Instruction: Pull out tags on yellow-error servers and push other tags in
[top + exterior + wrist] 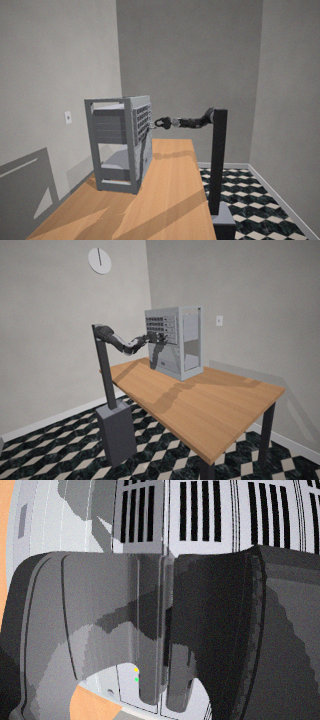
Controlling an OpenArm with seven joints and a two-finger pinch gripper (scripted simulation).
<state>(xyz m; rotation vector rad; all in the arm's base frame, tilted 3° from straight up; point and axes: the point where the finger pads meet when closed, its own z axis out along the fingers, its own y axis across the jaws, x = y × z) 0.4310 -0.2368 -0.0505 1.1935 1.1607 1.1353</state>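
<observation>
My gripper is now 90 mm below the information tag, 90 mm short of it and 10 mm to the left of it.
</observation>
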